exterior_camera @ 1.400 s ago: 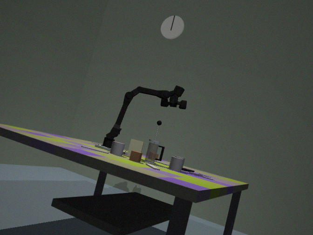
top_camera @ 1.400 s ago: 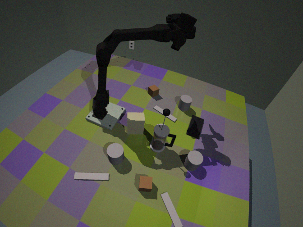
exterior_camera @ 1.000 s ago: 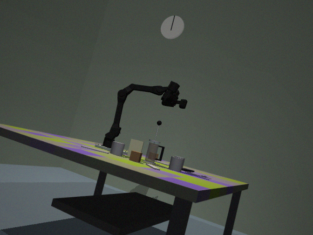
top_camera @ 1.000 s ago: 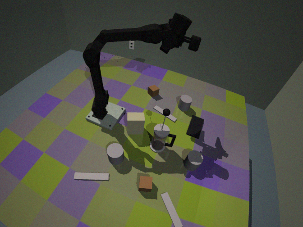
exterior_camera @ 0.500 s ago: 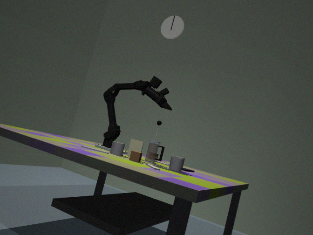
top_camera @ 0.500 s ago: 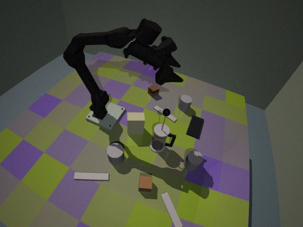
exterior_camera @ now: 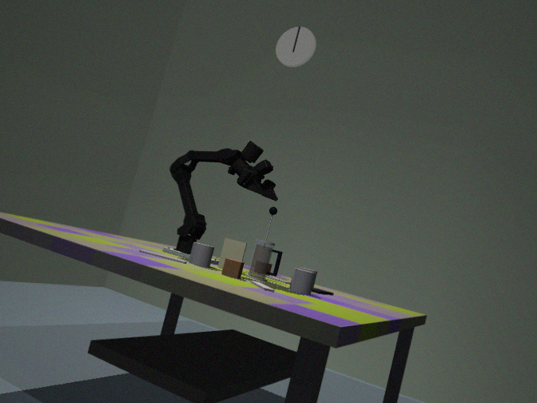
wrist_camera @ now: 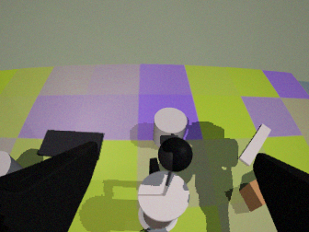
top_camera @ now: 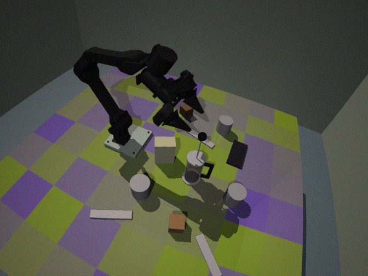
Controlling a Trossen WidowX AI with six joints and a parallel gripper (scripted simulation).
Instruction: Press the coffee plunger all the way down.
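Right now my gripper tip is 40 mm short of the coffee press, 10 mm to the left of it and 170 mm above it. The rest, counted from my gripper tip: dark flat slab (190 mm ahead, 190 mm to the left, 280 mm below); then cream box (110 mm behind, 40 mm to the left, 230 mm below).
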